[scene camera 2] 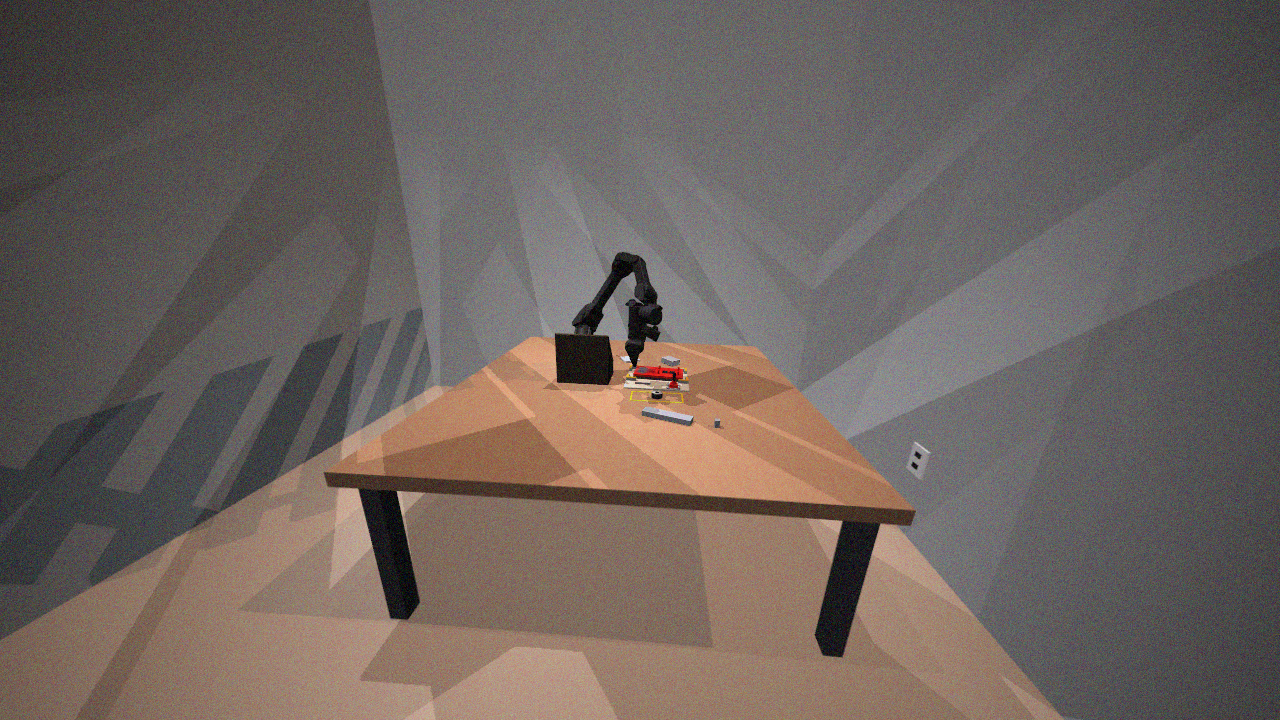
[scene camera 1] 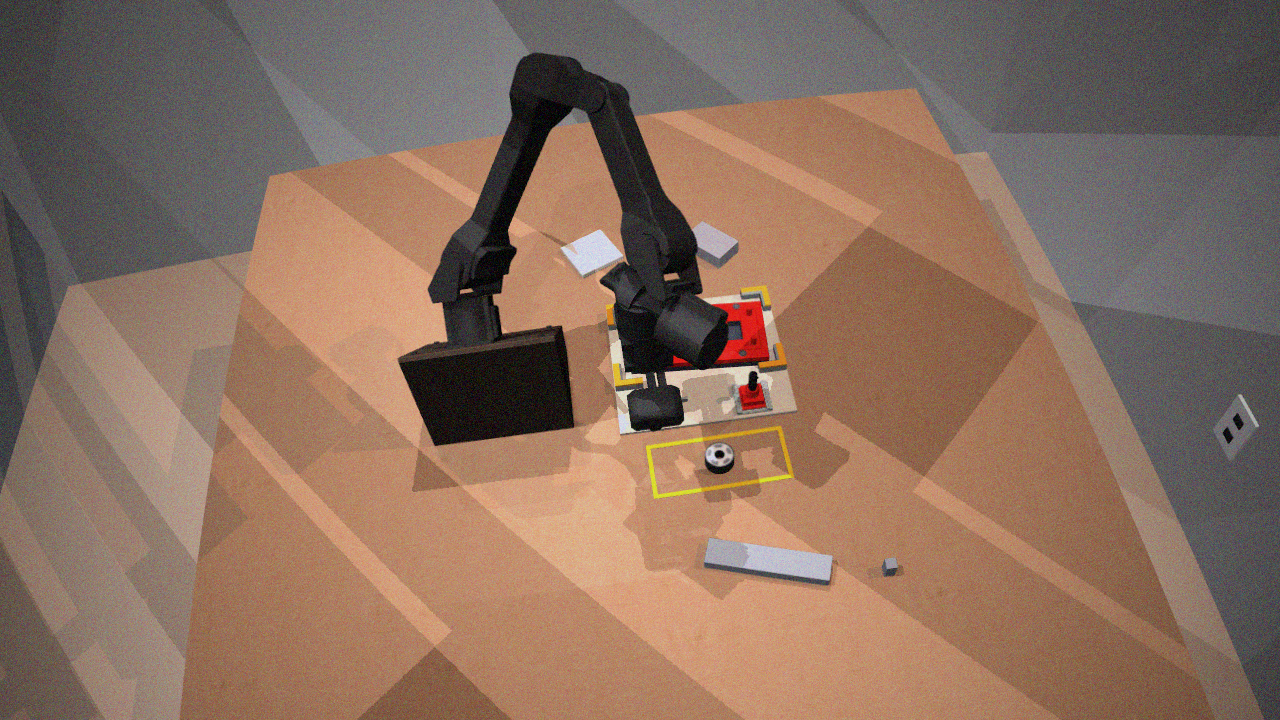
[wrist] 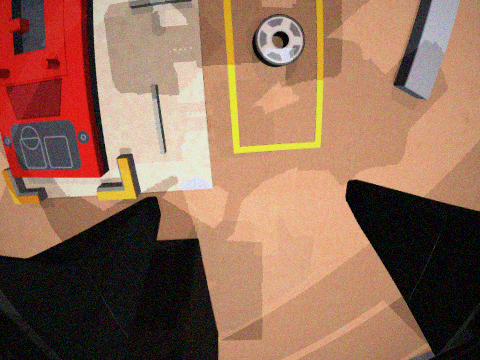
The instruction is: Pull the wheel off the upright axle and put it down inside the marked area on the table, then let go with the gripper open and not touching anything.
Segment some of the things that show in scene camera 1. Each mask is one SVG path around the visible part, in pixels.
My gripper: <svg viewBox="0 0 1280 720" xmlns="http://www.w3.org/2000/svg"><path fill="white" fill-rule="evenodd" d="M615 302L613 304L618 336L621 341L625 373L636 371L639 374L646 374L648 388L633 390L627 395L631 428L635 431L659 431L664 427L681 425L684 421L684 410L680 389L673 385L667 385L664 367L673 366L673 356L682 358L661 346L654 337L635 339L626 335L619 326Z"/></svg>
A red plate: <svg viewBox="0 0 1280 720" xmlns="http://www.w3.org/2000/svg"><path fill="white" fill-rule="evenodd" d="M664 367L665 372L700 370L684 359L673 356L673 366ZM761 301L712 304L729 313L726 321L729 326L729 340L721 356L708 369L757 366L758 362L769 361Z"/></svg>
A wheel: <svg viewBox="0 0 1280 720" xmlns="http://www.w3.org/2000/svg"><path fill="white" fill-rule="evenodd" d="M725 442L714 443L705 451L706 467L714 474L727 473L734 465L734 450Z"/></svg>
A long grey bar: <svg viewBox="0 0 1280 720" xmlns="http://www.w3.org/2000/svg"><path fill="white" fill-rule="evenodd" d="M704 560L705 568L806 582L822 586L829 585L833 555L807 551L801 552L779 547L773 548L716 538L709 538Z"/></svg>
